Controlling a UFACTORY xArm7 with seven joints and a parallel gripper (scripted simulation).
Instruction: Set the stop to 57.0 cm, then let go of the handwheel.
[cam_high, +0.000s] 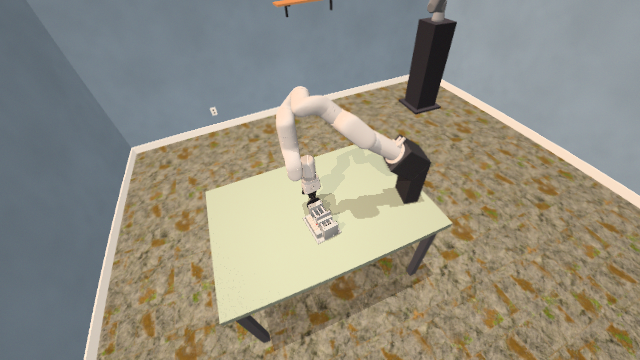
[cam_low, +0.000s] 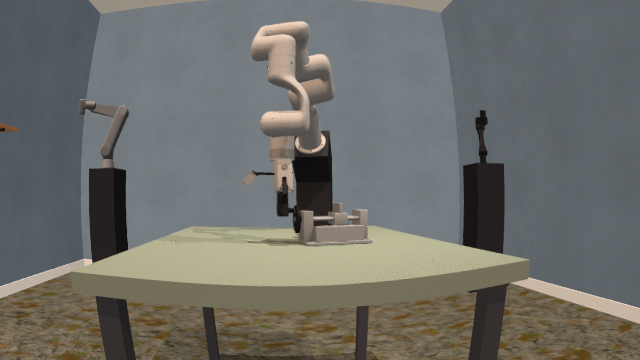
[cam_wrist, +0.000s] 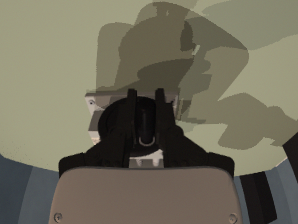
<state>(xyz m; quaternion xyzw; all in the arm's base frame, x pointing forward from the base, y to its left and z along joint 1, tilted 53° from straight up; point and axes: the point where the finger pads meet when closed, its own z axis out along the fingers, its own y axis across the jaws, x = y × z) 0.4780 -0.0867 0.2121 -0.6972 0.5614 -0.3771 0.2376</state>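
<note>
The black handwheel is 20 mm to the left of my hand and 10 mm below it. Also, from my hand: grey stop block: 170 mm to the left, 10 mm below.
</note>
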